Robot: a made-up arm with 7 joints.
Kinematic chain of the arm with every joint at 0, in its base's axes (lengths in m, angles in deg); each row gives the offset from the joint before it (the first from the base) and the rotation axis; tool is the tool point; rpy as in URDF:
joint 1: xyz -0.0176 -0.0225 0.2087 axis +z
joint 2: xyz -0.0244 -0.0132 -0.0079 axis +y
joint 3: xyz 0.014 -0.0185 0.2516 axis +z
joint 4: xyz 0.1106 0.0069 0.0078 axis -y
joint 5: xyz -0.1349 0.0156 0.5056 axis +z
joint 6: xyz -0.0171 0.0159 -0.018 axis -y
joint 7: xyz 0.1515 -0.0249 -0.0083 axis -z
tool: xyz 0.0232 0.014 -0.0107 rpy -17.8 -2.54 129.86
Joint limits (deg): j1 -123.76..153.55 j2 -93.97..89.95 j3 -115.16..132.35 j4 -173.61..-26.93 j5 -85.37..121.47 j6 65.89..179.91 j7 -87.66..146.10
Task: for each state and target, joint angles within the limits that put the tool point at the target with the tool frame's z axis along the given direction. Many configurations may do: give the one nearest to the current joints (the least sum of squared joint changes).
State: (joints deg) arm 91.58 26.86 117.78 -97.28 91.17 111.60 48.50
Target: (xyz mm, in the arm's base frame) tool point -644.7 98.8 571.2 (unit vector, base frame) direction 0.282 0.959 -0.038
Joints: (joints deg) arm 54.07 46.40 127.09 -116.24 60.87 97.67 66.26
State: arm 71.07 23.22 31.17 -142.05 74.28 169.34 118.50
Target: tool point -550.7 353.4 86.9 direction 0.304 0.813 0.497
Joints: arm 85.94 17.35 61.70 -125.50 66.05 113.13 143.27
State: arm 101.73 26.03 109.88 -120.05 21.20 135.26 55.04
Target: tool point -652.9 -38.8 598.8 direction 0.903 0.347 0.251
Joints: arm 71.14 33.16 125.82 -121.36 13.92 163.13 72.76
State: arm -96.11 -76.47 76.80 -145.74 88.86 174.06 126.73
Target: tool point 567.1 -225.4 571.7 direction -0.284 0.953 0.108
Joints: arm -122.97 -73.46 75.05 -109.31 68.13 159.47 119.83
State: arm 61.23 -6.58 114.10 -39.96 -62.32 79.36 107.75
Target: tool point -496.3 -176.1 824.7 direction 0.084 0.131 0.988
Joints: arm 98.88 39.49 132.35 -80.12 -11.34 65.89 145.28
